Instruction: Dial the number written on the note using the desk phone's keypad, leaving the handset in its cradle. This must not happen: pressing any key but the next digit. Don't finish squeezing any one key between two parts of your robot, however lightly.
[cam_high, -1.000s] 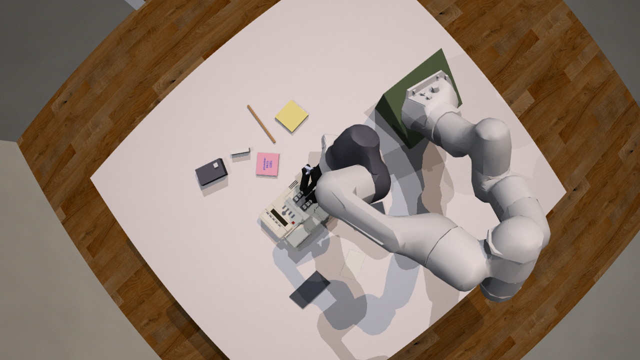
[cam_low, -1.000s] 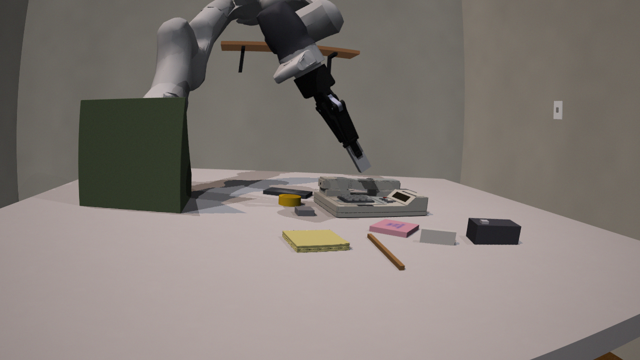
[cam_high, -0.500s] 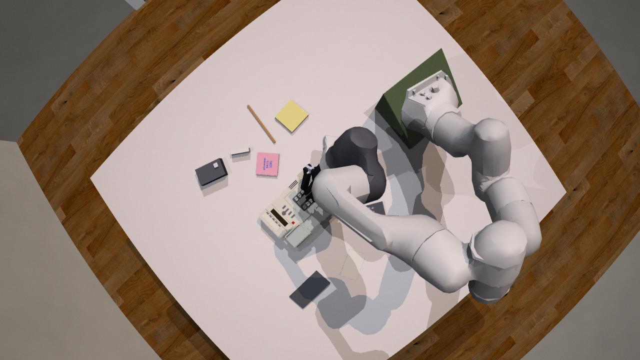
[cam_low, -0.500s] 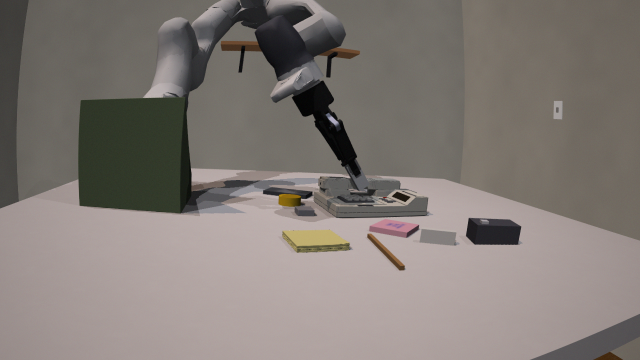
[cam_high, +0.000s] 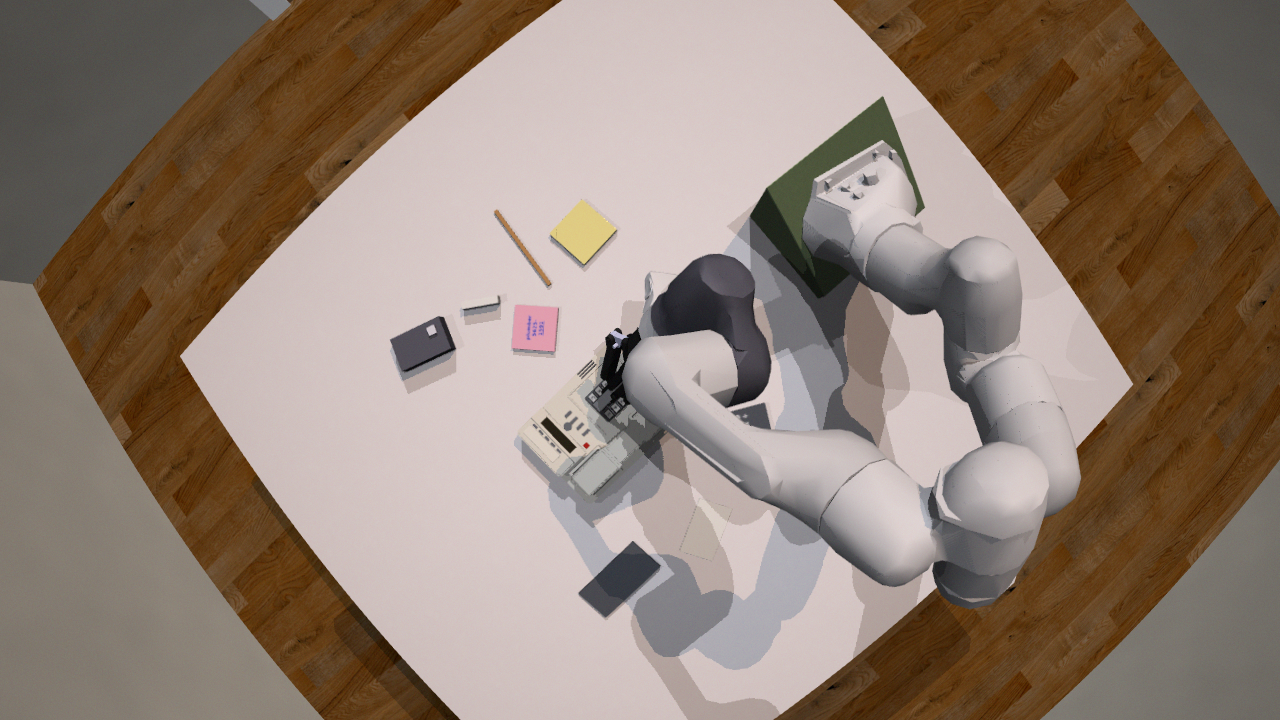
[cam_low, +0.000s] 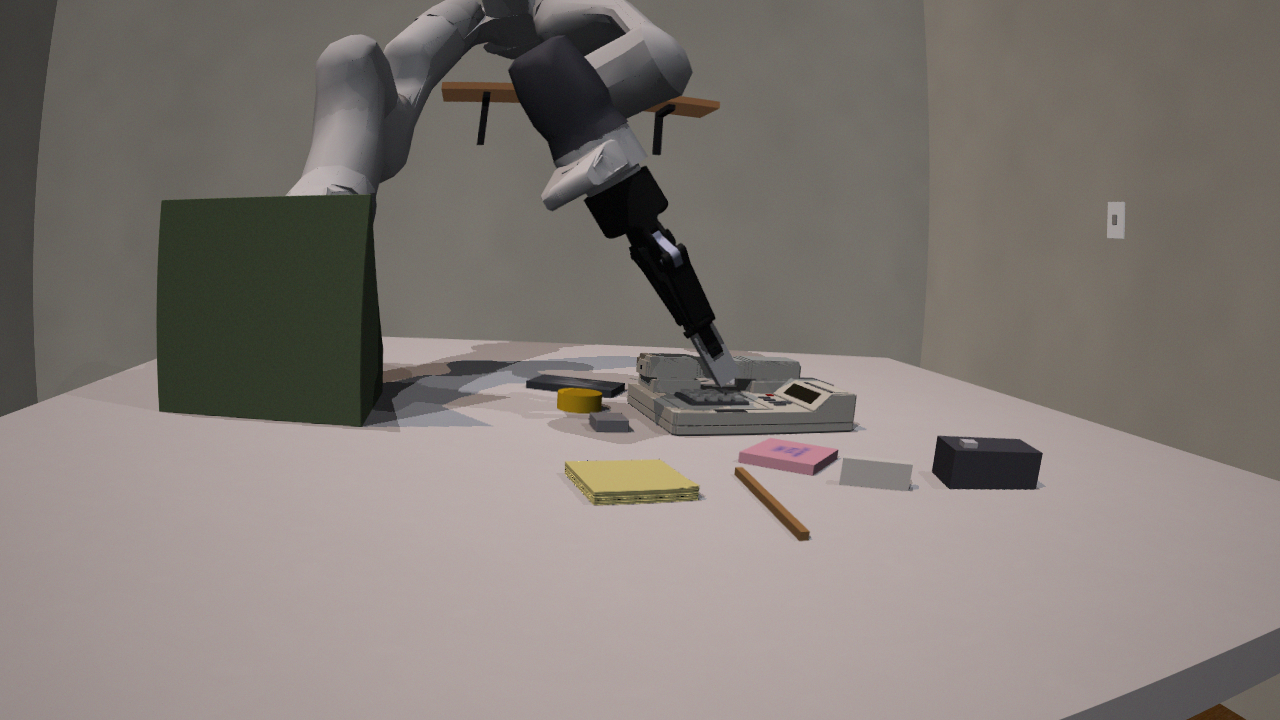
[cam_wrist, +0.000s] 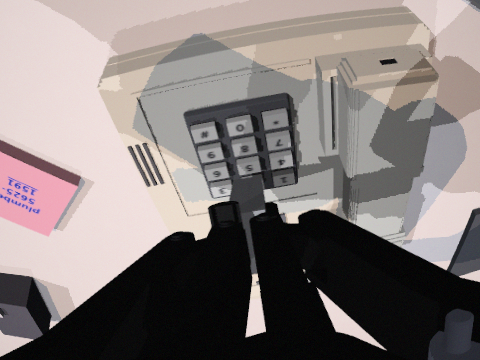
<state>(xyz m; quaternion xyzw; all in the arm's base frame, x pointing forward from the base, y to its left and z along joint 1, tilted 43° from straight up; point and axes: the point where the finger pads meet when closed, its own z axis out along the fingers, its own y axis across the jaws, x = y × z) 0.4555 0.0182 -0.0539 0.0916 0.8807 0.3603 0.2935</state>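
My hand is 80 mm to the right of the handset, 40 mm short of it and 30 mm above it. Round my hand: pink note (170 mm to the right, 70 mm below, 30 mm ahead); then grey block (120 mm behind, 70 mm below, 40 mm to the right); then white block (260 mm to the right, 70 mm ahead, 60 mm below).
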